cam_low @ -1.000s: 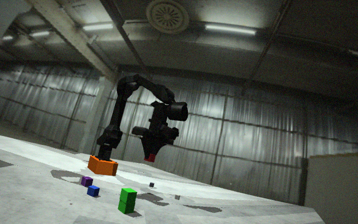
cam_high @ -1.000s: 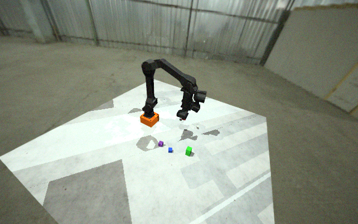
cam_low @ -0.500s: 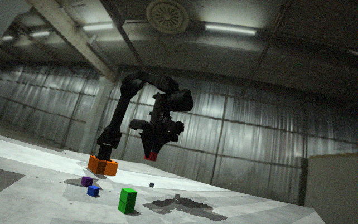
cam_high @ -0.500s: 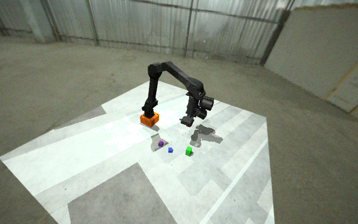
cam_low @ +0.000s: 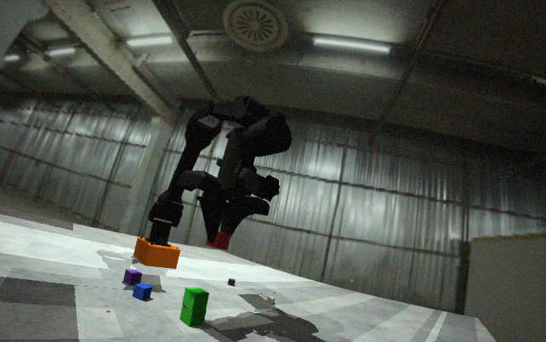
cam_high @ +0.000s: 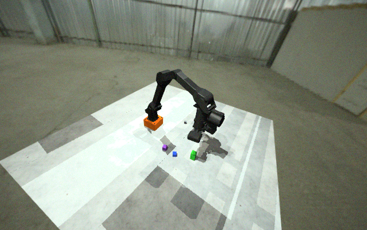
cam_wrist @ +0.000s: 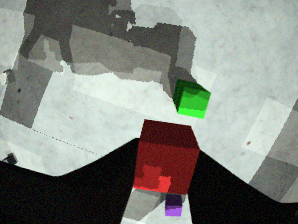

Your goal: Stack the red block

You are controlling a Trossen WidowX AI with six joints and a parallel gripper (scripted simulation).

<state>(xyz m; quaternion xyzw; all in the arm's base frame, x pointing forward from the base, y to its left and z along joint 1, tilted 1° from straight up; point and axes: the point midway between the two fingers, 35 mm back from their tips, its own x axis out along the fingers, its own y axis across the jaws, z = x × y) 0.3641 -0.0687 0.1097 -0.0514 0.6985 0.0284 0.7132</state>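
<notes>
The blue block is 90 mm behind my gripper tip, 70 mm to the right of it and 120 mm below it. Also, from my gripper tip: small white cube 20 mm behind, 220 mm to the left, 120 mm below; red block 10 mm above; purple block 160 mm behind, 70 mm to the right, 120 mm below.
</notes>
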